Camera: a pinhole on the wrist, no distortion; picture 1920 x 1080 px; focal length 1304.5 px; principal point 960.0 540.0 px. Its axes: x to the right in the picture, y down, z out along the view. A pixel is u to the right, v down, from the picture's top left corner.
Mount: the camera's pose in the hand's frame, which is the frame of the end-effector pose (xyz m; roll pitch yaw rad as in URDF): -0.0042 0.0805 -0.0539 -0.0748 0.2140 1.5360
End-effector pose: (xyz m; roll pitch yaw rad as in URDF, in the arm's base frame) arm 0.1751 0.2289 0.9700 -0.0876 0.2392 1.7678
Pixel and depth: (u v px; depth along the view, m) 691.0 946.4 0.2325
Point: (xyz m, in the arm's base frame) 0.0869 0.1594 1.1568
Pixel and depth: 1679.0 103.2 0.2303
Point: -0.1018 0.2651 1.0784
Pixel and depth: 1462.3 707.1 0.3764
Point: -0.1432 0.1540 1.2310
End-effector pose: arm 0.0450 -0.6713 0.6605 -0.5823 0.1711 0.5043
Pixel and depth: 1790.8 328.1 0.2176
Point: -0.0824 -0.4094 0.6231
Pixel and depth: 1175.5 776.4 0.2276
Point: -0.1093 -0.4989 0.7094
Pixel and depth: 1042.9 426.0 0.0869
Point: -0.0119 -0.5842 0.6292
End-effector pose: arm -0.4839 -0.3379 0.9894 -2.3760 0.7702 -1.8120
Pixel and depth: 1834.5 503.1 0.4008
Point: -0.5104 0.0345 0.6386
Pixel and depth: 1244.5 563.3 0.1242
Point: -0.5111 -0.2229 0.9009
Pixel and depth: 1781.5 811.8 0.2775
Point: -0.5145 -0.0298 0.7956
